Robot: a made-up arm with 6 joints.
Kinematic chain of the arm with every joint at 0, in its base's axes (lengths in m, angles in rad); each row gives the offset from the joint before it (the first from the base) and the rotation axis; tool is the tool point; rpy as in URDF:
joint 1: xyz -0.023 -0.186 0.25 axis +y
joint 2: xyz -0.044 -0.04 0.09 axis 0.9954 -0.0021 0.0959
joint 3: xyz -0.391 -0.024 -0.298 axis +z
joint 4: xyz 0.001 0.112 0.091 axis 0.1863 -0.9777 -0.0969
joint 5: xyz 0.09 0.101 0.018 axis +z
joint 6: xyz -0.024 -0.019 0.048 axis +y
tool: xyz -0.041 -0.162 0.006 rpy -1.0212 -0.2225 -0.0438
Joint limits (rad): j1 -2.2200..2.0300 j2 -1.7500..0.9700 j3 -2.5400..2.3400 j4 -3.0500..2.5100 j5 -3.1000..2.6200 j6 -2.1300..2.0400
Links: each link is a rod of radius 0.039 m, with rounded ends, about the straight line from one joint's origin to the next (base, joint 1, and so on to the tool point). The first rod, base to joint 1, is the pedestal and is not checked.
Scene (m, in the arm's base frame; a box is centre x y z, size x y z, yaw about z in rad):
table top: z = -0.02
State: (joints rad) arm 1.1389 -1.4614 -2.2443 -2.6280 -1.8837 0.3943
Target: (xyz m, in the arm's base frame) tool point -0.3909 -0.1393 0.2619
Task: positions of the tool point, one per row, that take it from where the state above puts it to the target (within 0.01 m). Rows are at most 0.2 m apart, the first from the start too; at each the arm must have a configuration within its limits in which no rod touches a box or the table.
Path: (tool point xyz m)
1: 0.0746 -0.4906 0.4378
2: -0.0410 -0.4626 0.3272
3: -0.1682 -0.3845 0.2524
4: -0.2893 -0.2690 0.2284
5: -0.3909 -0.1393 0.2619

